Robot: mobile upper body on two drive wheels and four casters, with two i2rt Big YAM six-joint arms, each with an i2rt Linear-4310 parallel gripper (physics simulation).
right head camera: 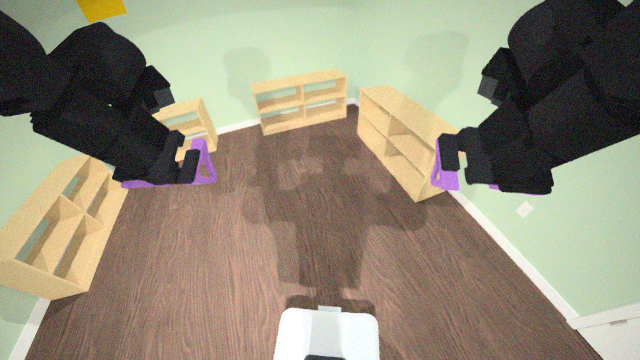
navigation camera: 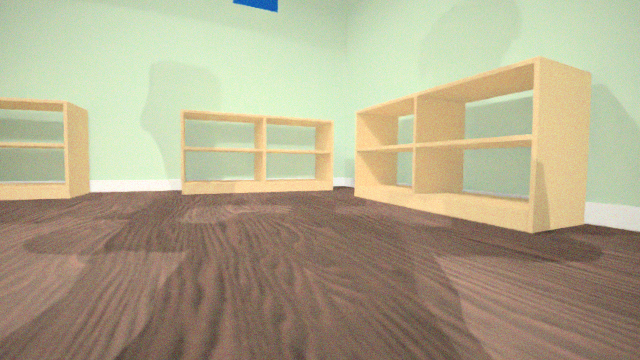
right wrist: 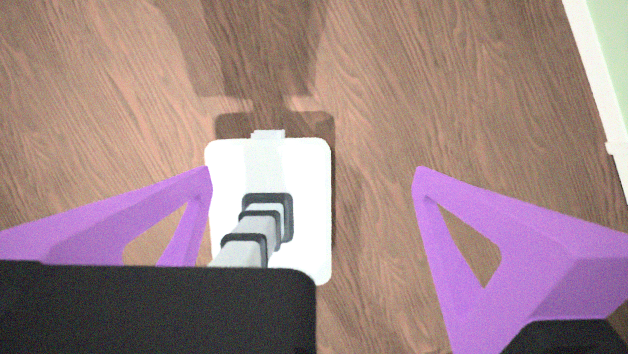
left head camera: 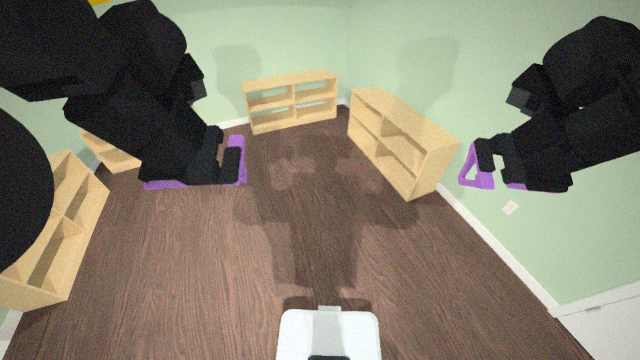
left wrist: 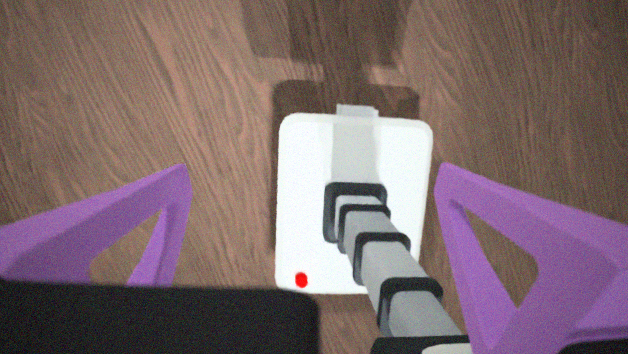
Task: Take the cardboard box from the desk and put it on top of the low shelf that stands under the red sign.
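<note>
The cardboard box, the desk and the red sign do not show in these views. Several low wooden shelves stand along the walls: one at the back, one at the right, one at the far left, and one partly behind my left arm. I cannot tell which stands under the red sign. My left gripper and my right gripper are open and empty, held high above the floor.
A blue sign hangs above the back shelf. A yellow sign shows at the upper left. A white door is at the lower right. My white base stands below.
</note>
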